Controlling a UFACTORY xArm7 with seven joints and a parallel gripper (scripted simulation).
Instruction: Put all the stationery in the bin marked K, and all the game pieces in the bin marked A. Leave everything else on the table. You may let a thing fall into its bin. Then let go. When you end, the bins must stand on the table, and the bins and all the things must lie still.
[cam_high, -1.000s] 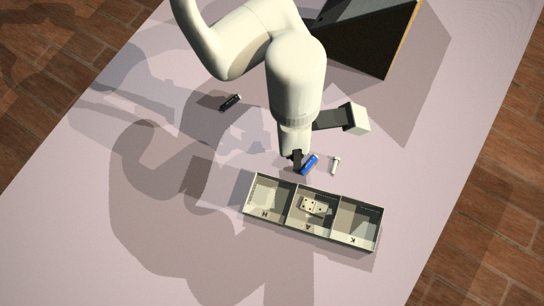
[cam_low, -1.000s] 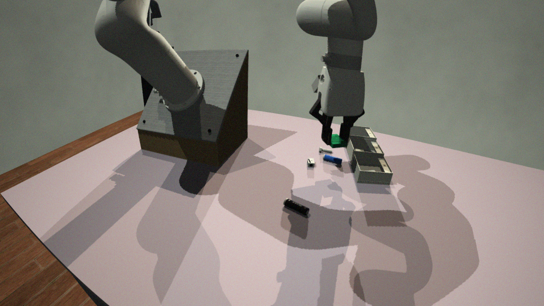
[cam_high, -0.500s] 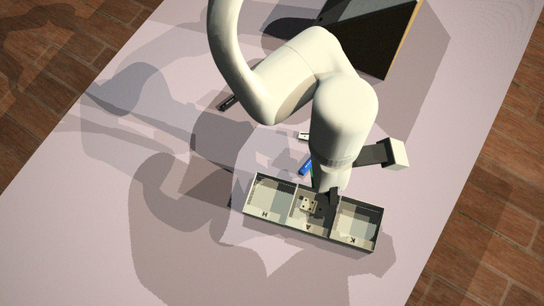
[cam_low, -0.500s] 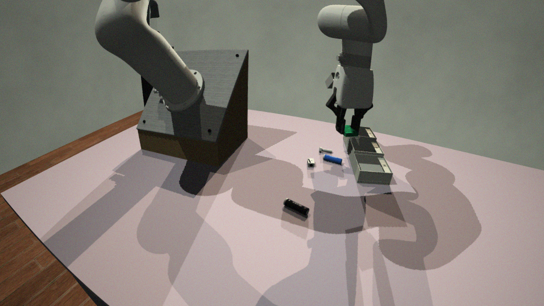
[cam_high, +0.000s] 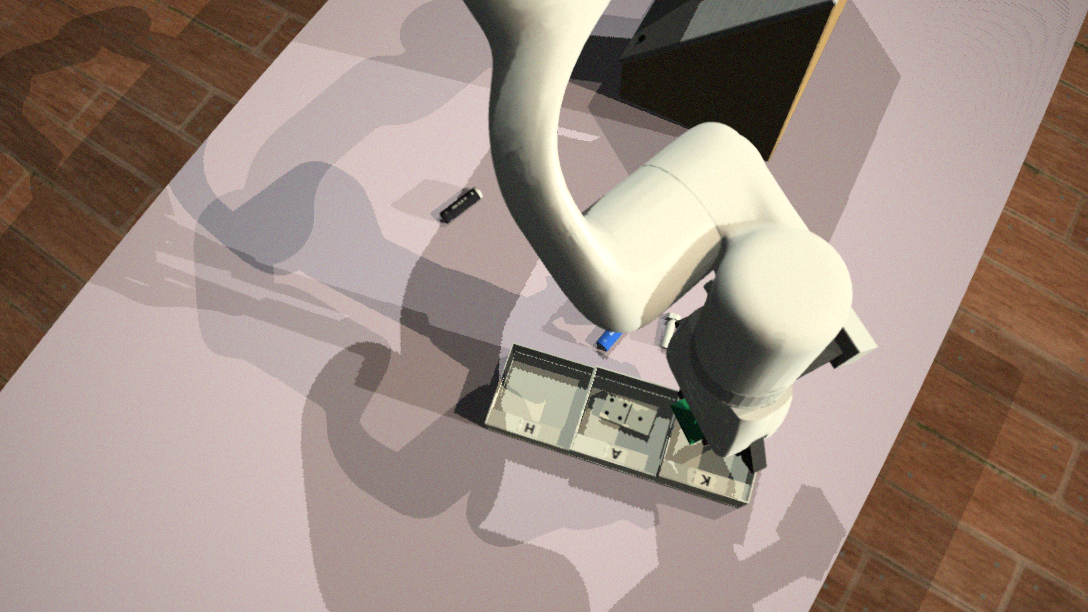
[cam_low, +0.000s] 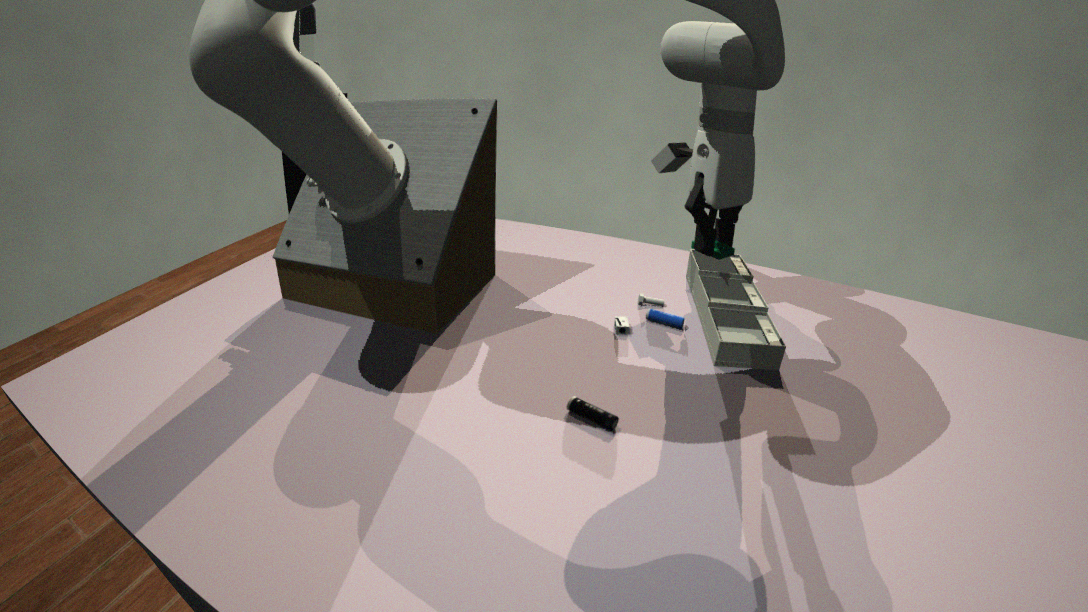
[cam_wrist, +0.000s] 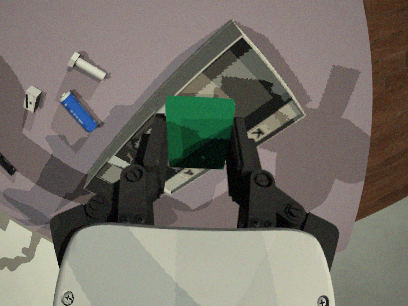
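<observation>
Right now my hand is 14 cm to the left of the white pencil sharpener, 11 cm past it and 8 cm above it. From my hand the other things lie so: three-part bin row 7 cm below, 6 cm to the right, 3 cm ahead; then domino 8 cm below, 7 cm to the right, 2 cm ahead; then green block 2 cm below.
</observation>
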